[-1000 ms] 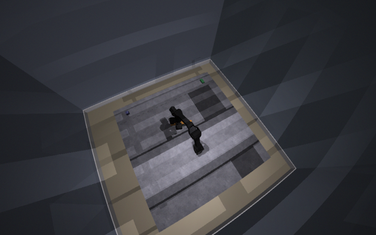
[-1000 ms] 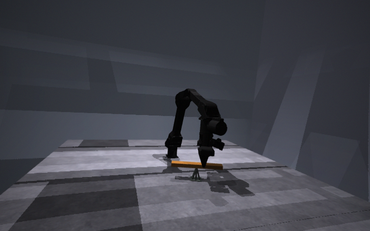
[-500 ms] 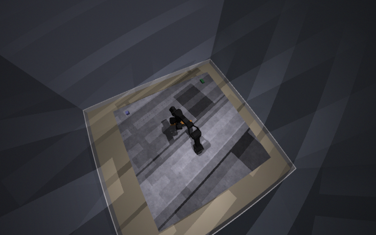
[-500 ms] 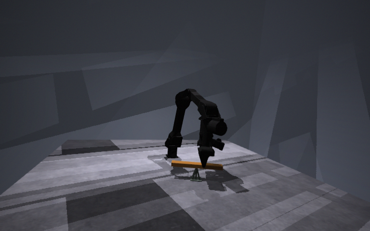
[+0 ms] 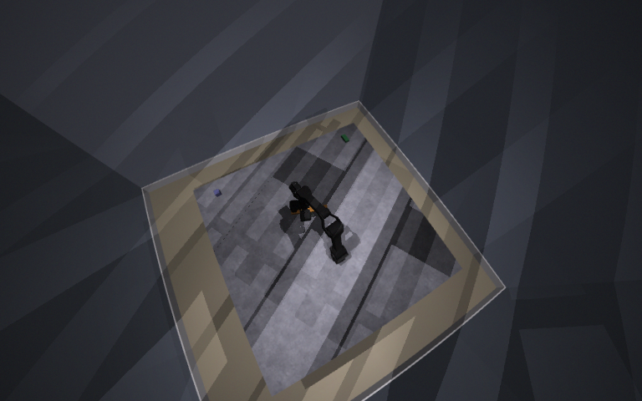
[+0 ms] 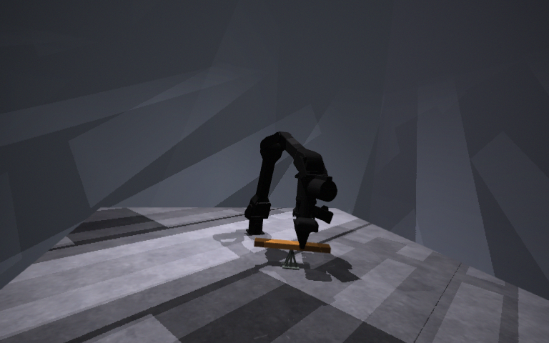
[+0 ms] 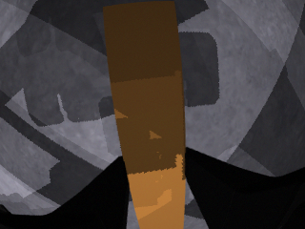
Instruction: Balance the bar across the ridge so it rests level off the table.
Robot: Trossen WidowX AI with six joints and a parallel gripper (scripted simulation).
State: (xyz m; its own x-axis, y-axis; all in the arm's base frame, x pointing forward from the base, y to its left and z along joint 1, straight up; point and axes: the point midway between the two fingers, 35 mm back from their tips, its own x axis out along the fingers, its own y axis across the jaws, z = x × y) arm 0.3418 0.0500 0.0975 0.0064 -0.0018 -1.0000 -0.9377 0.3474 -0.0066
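My gripper tip is now 30 mm to the left of the orange bar and 10 mm past it. Also, from my gripper tip: small green block: 550 mm to the right, 400 mm ahead, 50 mm below; then small blue block: 450 mm to the left, 400 mm ahead, 50 mm below.
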